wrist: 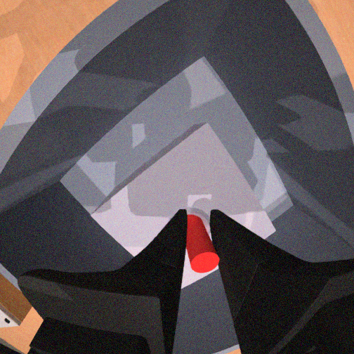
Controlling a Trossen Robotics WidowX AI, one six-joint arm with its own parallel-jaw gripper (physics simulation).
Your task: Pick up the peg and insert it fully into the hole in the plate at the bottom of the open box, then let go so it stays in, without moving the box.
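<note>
The red peg [202, 245] is held between the two black fingers of my gripper [197, 215]. Its round near end faces the camera and leans a little to the lower right. Its far end is hidden at the fingertips, over the hole in the pale plate [175, 170]. A curved grey bit of the hole's rim [202, 209] shows just beyond the fingertips. How deep the peg sits in the hole cannot be told. The plate lies on the floor of the open grey box [250, 65], and my fingers reach down inside the box.
The box's dark slanted walls surround the plate on the far side, left and right. Orange wood-toned table [10, 55] shows outside the rim. A brown block [12, 297] and a white piece with a black dot [9, 316] show at the lower left edge.
</note>
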